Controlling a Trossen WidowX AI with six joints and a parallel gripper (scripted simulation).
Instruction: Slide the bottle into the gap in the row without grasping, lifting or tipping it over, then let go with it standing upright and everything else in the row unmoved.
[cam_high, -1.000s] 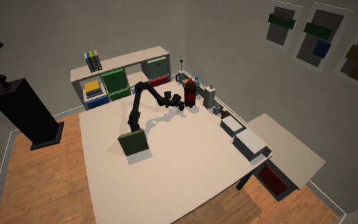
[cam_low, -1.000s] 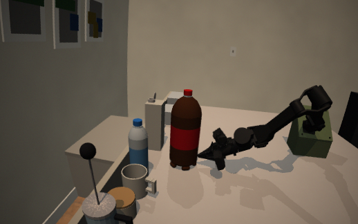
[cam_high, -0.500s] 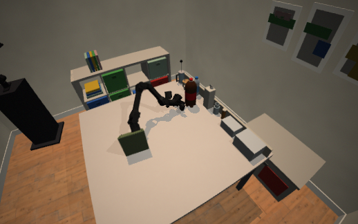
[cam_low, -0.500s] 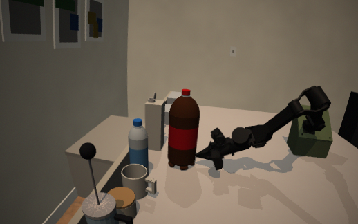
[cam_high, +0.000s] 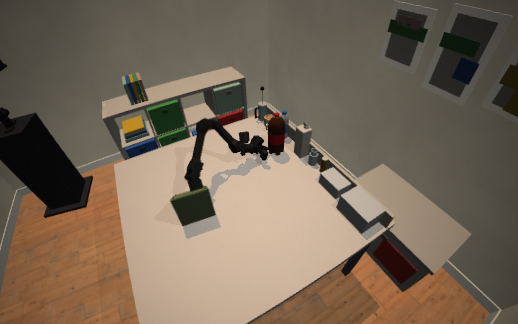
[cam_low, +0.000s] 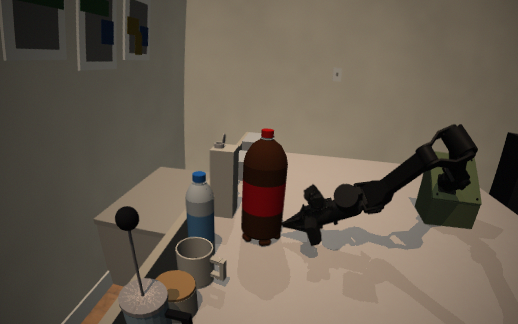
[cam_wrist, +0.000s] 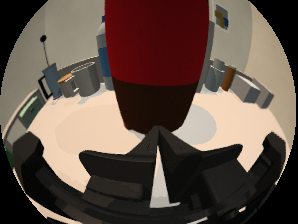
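Now: hand 8 cm short of the dark cola bottle, 2 cm to the right of it and 9 cm below it. Also, from my hand: water bottle 20 cm ahead, 15 cm to the left, 5 cm above; then lidded jar 16 cm ahead, 33 cm to the left, 2 cm below.
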